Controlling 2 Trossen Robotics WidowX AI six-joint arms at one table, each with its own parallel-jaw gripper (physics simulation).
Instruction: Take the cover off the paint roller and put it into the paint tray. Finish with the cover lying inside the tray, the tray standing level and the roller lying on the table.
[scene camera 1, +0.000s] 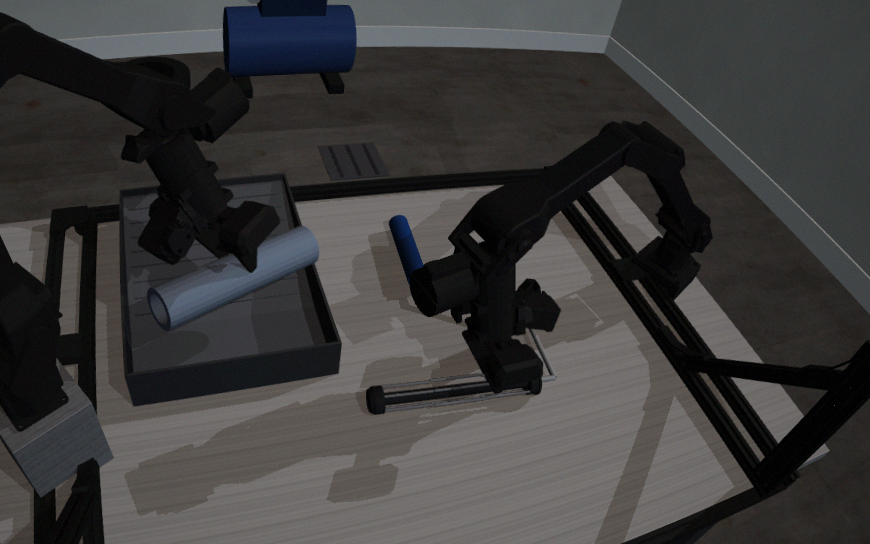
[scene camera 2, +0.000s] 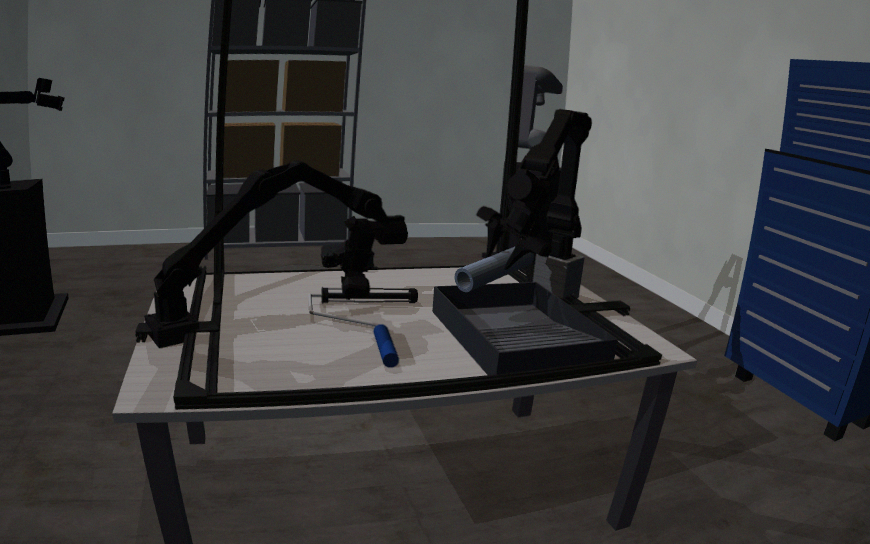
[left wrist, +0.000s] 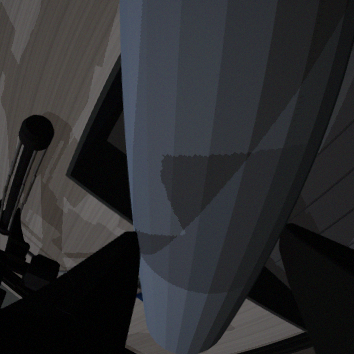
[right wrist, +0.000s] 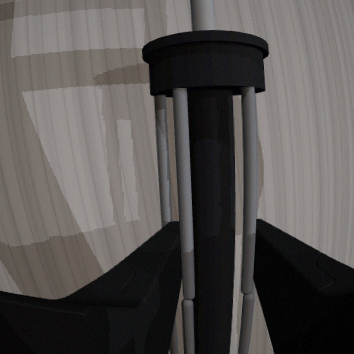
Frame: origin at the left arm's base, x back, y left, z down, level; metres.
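Where they show: left gripper, fingertip midpoint: (scene camera 1: 239, 264) (scene camera 2: 496, 263) (left wrist: 210, 240); right gripper, fingertip midpoint: (scene camera 1: 494, 387) (scene camera 2: 347, 295) (left wrist: 10, 204) (right wrist: 214, 231); left arm's base, origin of the base link: (scene camera 1: 31, 397) (scene camera 2: 560, 255); right arm's base, origin of the base link: (scene camera 1: 668, 260) (scene camera 2: 171, 318).
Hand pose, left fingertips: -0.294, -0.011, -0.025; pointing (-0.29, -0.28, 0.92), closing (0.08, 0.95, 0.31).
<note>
Each offset is from my left fingertips to the centre of the thing, as dx, dy, dz. "spot": to the spot under its first point.
The pale blue cover @(+0.008, -0.004, +0.010) (scene camera 1: 282, 256) (scene camera 2: 488, 269) (left wrist: 200, 125) is off the roller. My left gripper (scene camera 1: 236, 264) (scene camera 2: 516, 256) (left wrist: 210, 240) is shut on it and holds it slightly tilted above the dark tray @(-0.033, +0.102, +0.112) (scene camera 1: 237, 378) (scene camera 2: 558, 356), its far-right end in scene camera 1 over the tray's right wall. The tray stands level on the table. The bare roller cage @(-0.142, -0.269, +0.125) (scene camera 1: 436, 392) (scene camera 2: 384, 295) (left wrist: 20, 172) (right wrist: 212, 150) is low at the table, and its blue handle @(spot: -0.308, -0.030, +0.113) (scene camera 1: 404, 240) (scene camera 2: 385, 346) lies beside the tray. My right gripper (scene camera 1: 513, 381) (scene camera 2: 356, 291) (right wrist: 214, 231) is shut on the cage near its wire-frame end.
Black frame rails @(spot: -0.472, +0.064, +0.126) (scene camera 1: 423, 182) (scene camera 2: 410, 391) run along the table's edges. The right arm reaches over the space between the blue handle and the cage in scene camera 1. A shelf rack (scene camera 2: 288, 50) and a blue drawer cabinet (scene camera 2: 808, 269) stand away from the table.
</note>
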